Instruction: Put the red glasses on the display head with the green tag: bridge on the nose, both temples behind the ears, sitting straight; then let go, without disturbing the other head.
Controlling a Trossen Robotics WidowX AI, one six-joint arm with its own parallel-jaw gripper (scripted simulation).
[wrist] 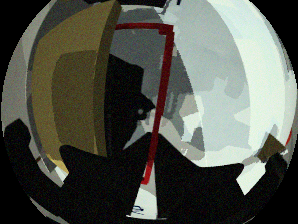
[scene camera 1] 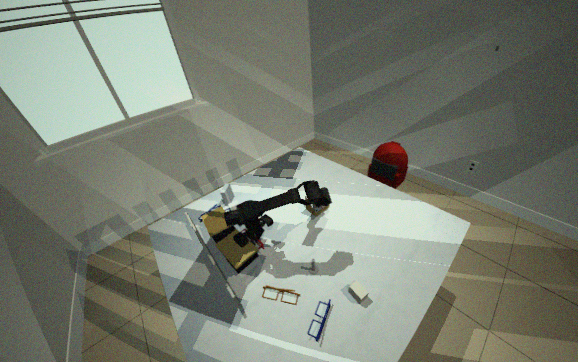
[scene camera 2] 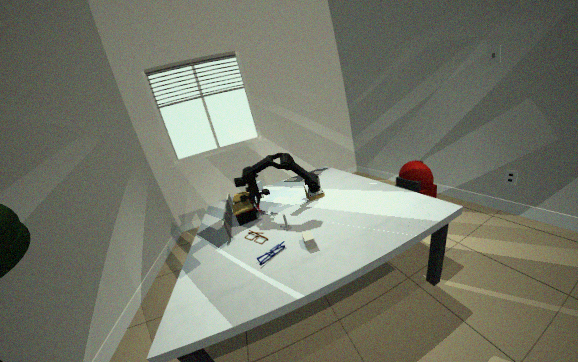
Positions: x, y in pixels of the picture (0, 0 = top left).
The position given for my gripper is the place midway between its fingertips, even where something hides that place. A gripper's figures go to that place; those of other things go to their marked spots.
Labels:
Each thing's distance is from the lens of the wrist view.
my gripper (wrist: 153, 136): 10 cm
tan display head (wrist: 82, 96): 6 cm

